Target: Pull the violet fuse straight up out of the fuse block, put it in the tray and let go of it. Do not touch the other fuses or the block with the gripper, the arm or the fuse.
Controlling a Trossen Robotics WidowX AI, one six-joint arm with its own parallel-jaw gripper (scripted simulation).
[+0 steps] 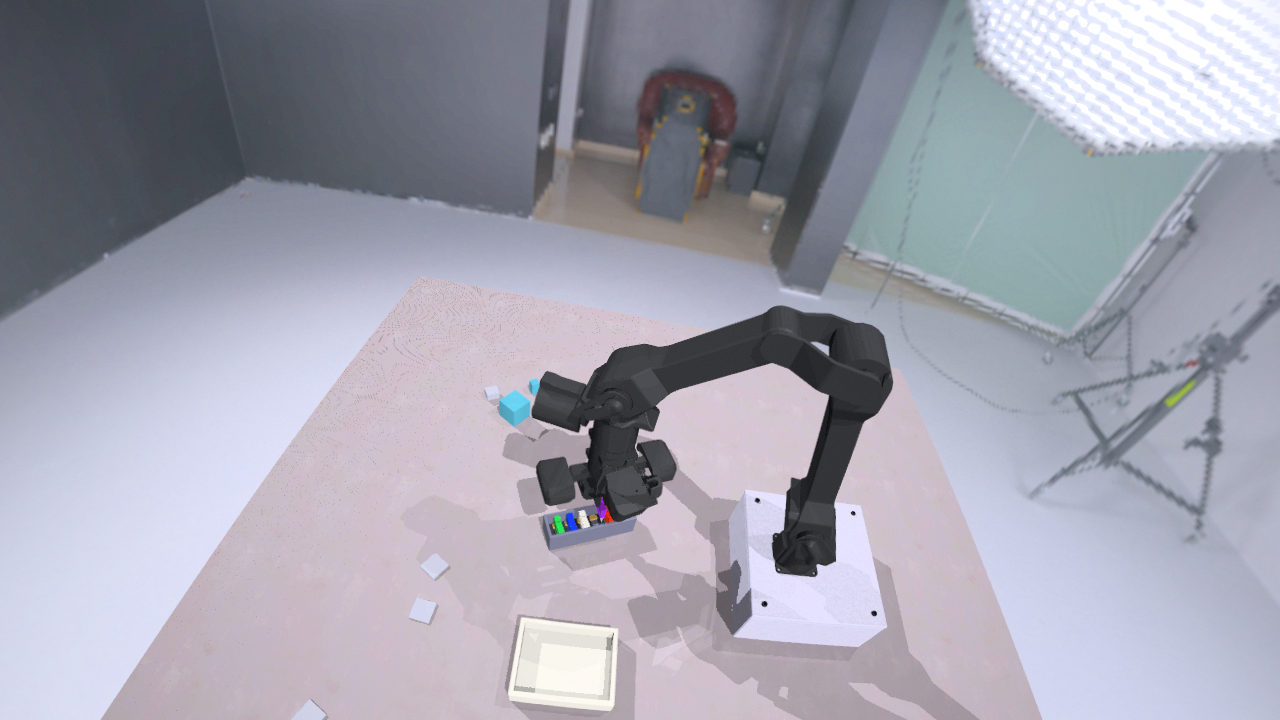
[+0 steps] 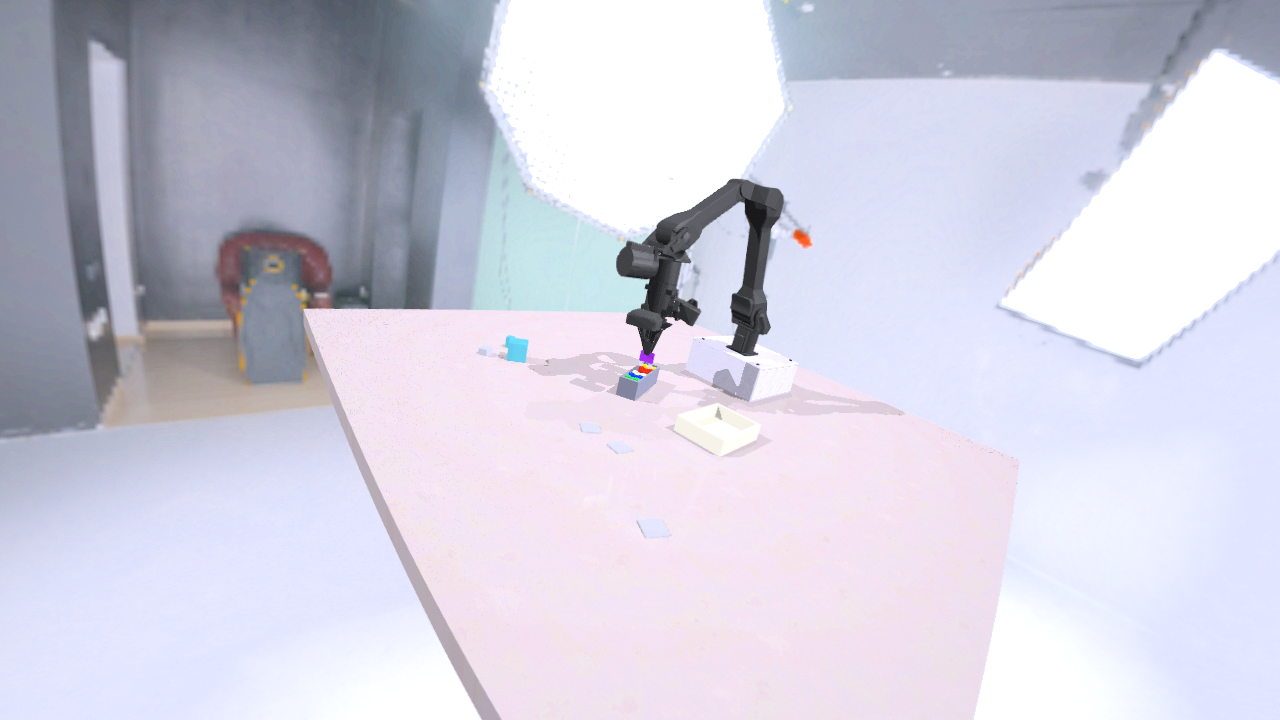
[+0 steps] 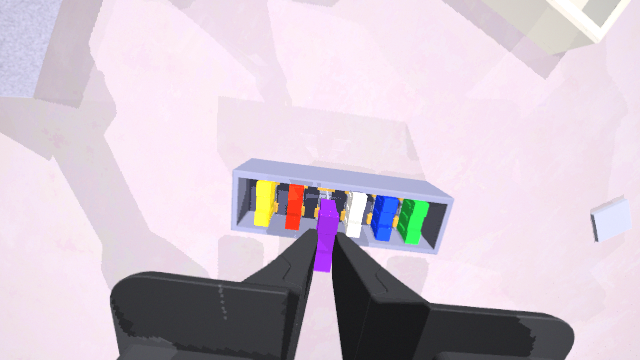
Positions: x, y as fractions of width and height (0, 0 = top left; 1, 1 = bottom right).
Scene:
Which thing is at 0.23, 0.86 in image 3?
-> My gripper.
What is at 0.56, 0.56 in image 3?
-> A white fuse.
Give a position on a blue fuse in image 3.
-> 0.60, 0.58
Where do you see a violet fuse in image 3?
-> At 0.51, 0.61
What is my gripper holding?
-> A violet fuse.

